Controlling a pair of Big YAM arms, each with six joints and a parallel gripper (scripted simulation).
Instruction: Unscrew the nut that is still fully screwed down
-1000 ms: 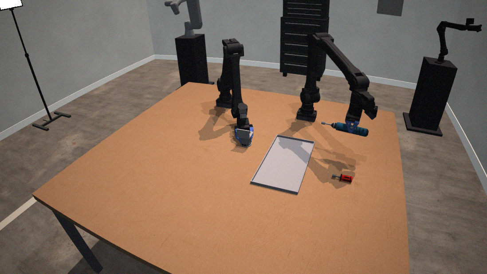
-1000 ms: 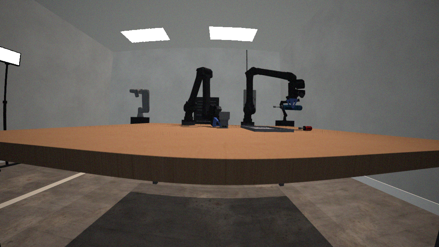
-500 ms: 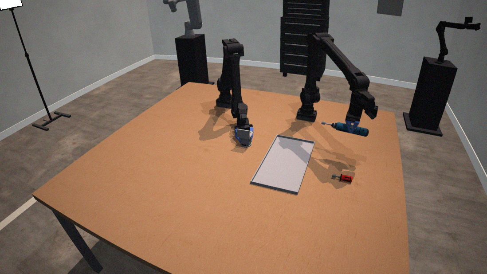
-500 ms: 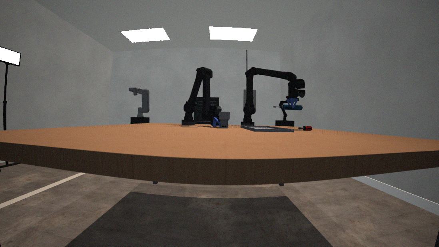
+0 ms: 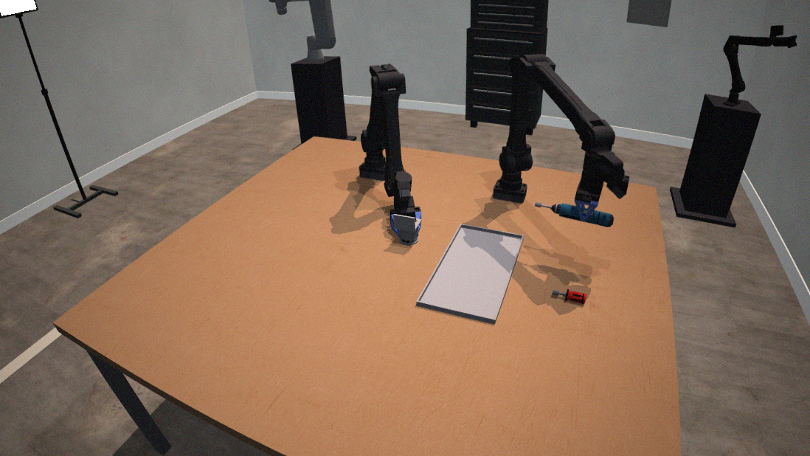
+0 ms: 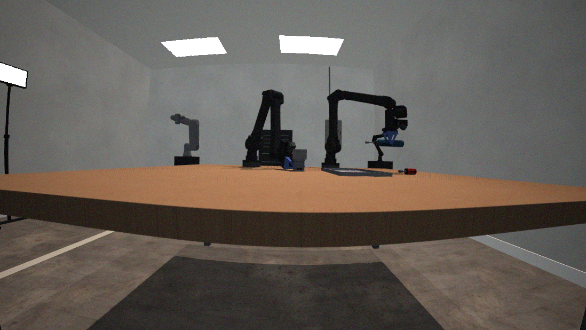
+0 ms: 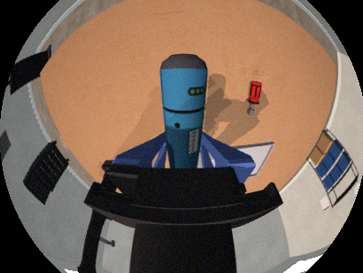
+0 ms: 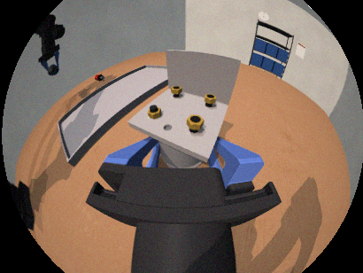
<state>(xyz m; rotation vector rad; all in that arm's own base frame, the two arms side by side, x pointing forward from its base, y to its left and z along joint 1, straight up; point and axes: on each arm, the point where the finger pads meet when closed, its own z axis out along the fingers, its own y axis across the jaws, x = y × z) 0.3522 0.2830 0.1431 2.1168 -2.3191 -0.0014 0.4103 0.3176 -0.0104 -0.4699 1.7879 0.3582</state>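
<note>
The joint module is 10 mm above my right hand. Also, from my right hand: flat grey tray (250 mm to the left, 80 mm ahead, 20 mm below); then red-handled tool (540 mm to the left, 130 mm ahead, 10 mm below); then grey bracket (50 mm above).
</note>
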